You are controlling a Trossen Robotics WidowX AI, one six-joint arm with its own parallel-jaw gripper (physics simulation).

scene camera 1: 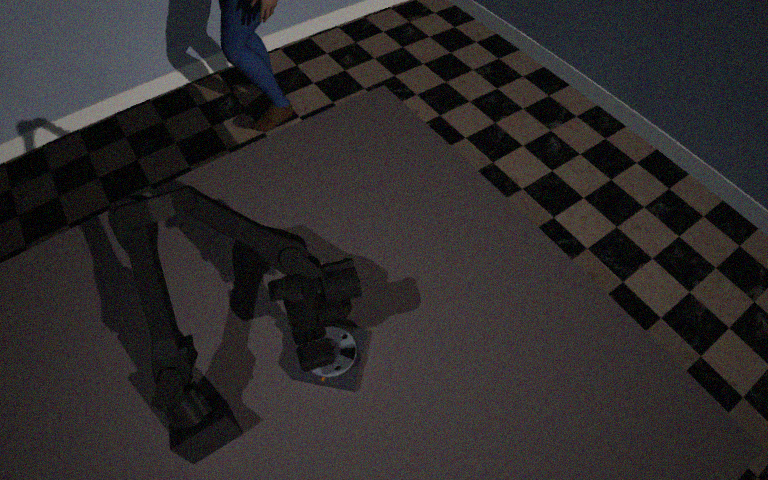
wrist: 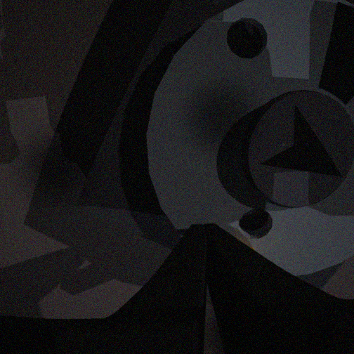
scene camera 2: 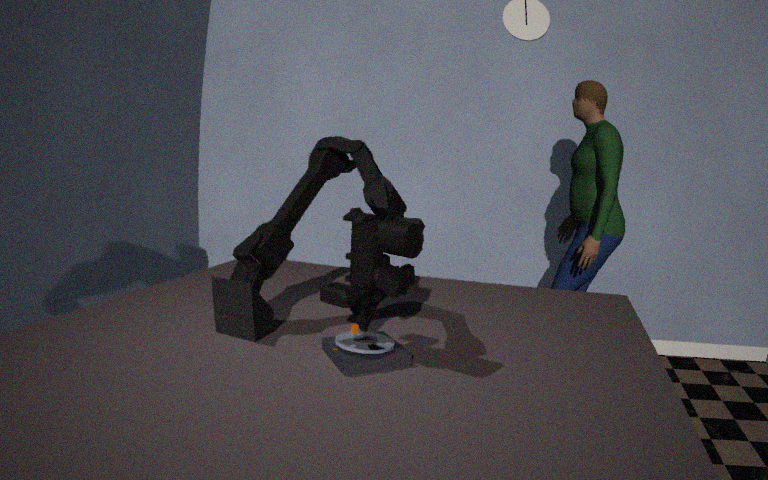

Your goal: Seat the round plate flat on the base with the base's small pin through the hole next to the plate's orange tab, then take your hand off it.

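Where they show: gripper, fingertip midpoint: (scene camera 1: 310, 338) (scene camera 2: 363, 330); arm's base, link origin: (scene camera 1: 195, 421) (scene camera 2: 240, 292).
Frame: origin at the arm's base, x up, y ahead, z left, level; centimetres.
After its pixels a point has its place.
Observation:
The round light grey plate (scene camera 1: 350, 345) @(z 1.8, x -5.2, y 31.0 cm) (scene camera 2: 344, 343) @(z -1.2, x -4.7, y 25.0 cm) (wrist: 190, 125) lies over the dark square base (scene camera 1: 348, 383) @(z -4.5, x -6.2, y 27.2 cm) (scene camera 2: 362, 367) @(z -3.4, x -7.4, y 29.8 cm) (wrist: 110, 190). A dark band runs along the plate's left edge in the wrist view. Its orange tab (scene camera 2: 355, 328) @(z 5.3, x -4.2, y 23.6 cm) stands up at the back left in scene camera 2. Two dark round holes show in the wrist view, one near the fingertips; I cannot make out the small pin in either, or tell whether the plate is fully flat. My gripper (scene camera 2: 364, 328) @(z 6.8, x -5.0, y 24.6 cm) (wrist: 202, 234) is shut and empty, its tips at the plate's edge beside the tab. Whether they touch is unclear.
The arm's block-shaped foot (scene camera 1: 206, 424) @(z -2.5, x 2.8, y 2.1 cm) (scene camera 2: 233, 308) @(z -3.6, x -2.4, y 0.9 cm) stands on the brown table (scene camera 1: 481, 367) @(z -13.9, x -8.6, y 52.1 cm) (scene camera 2: 226, 418) @(z -28.3, x -8.6, y 21.2 cm) to the left of the base. A small orange mark (scene camera 1: 323, 378) @(z -1.4, x -6.1, y 23.5 cm) (scene camera 2: 335, 349) @(z -1.5, x -6.2, y 23.4 cm) shows at the base's left side in scene camera 2. A person (scene camera 1: 249, 56) (scene camera 2: 600, 175) stands beyond the table.

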